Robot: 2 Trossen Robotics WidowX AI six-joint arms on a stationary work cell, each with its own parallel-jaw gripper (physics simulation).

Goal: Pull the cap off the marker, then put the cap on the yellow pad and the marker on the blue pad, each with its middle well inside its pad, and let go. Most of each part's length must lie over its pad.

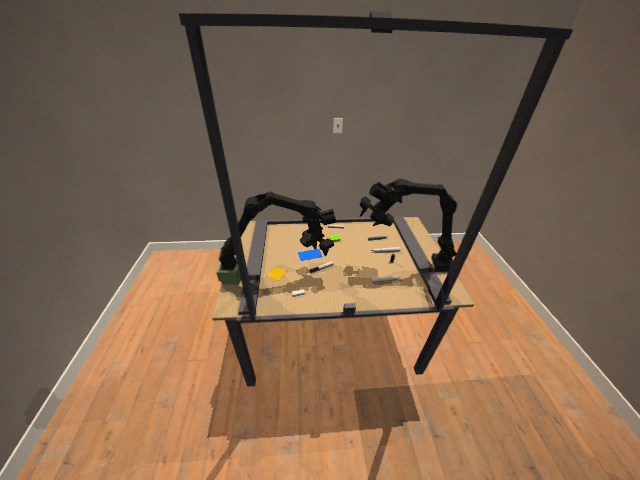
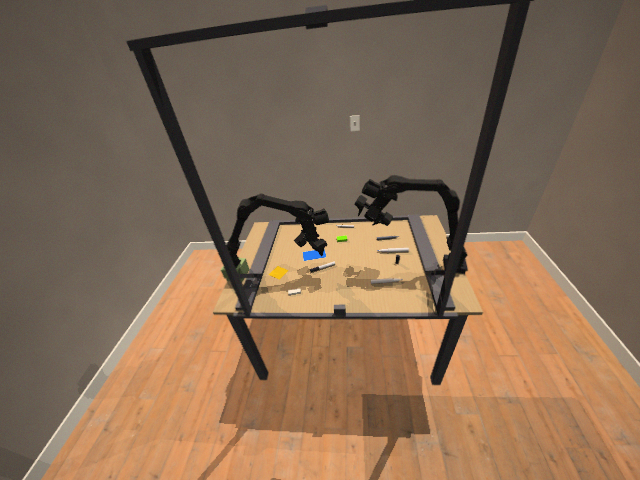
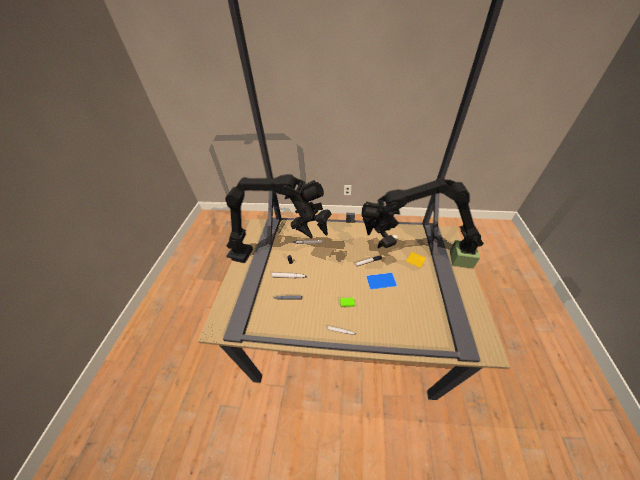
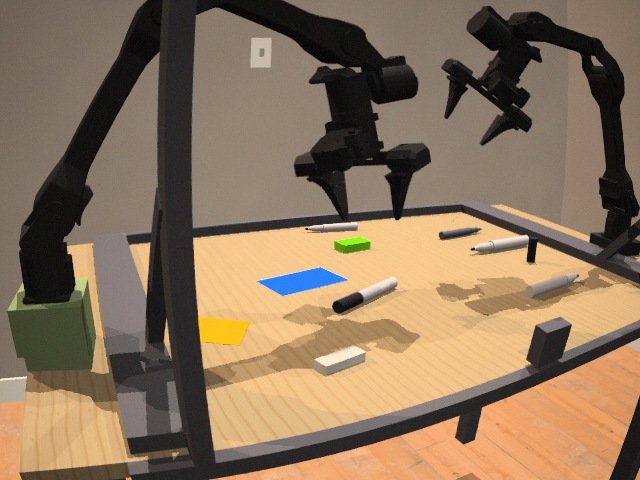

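Observation:
The marker, with a white body (image 1: 326, 266) (image 2: 327, 266) (image 3: 364, 261) (image 4: 379, 289) and a black cap (image 3: 377, 257) (image 4: 348, 302) on its end, lies on the table between the pads and the loose pens. The blue pad (image 1: 309, 255) (image 2: 312, 255) (image 3: 381, 281) (image 4: 302, 281) and the yellow pad (image 1: 276, 273) (image 2: 278, 272) (image 3: 415, 259) (image 4: 223, 330) lie flat and bare. My left gripper (image 1: 320, 251) (image 3: 374, 240) (image 4: 371, 218) is open and empty, pointing down above the table near the marker. My right gripper (image 1: 369, 220) (image 3: 318, 235) (image 4: 464, 131) is open, empty and higher up.
Loose pens (image 4: 333, 227) (image 4: 459, 233) (image 4: 501, 243) (image 4: 550, 285), a small upright black piece (image 4: 531, 250), a green block (image 4: 352, 244) and a white block (image 4: 340, 360) are on the table. Dark frame posts (image 4: 178, 232) rise at its sides.

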